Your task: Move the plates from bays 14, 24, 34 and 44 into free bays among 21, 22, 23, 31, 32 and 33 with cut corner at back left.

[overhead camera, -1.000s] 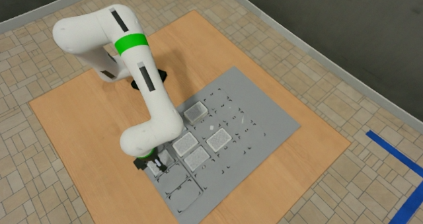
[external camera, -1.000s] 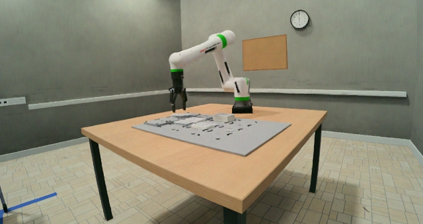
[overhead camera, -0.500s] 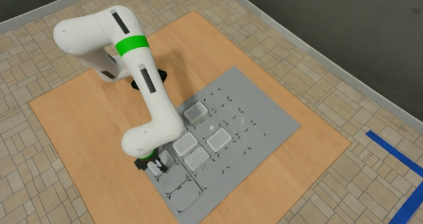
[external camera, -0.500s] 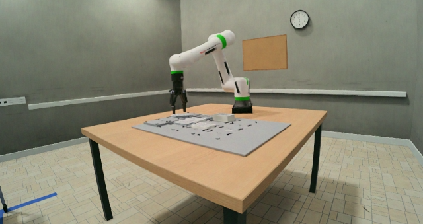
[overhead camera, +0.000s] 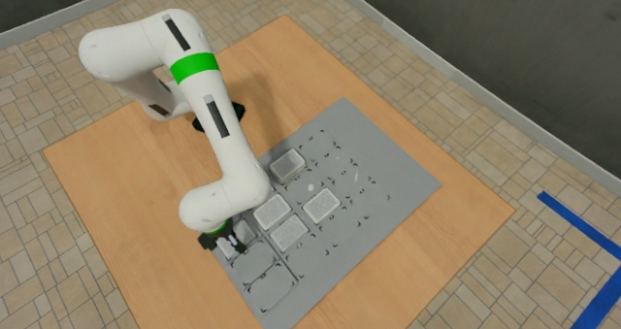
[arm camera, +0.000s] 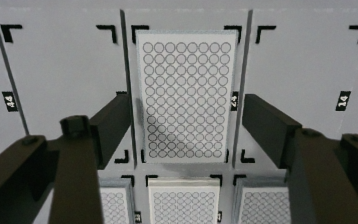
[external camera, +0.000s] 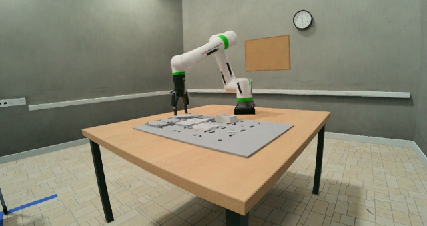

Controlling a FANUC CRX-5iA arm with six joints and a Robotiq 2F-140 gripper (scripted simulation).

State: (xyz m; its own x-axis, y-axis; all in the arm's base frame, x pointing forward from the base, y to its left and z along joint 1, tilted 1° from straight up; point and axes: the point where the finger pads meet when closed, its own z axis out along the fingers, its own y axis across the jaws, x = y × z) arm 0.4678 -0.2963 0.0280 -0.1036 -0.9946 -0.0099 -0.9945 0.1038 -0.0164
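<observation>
Right now my hand is 4 cm above the sealed 96-well plate. Round my hand: sealed deep-well block: 7 cm behind, 34 cm to the left, 4 cm below.
</observation>
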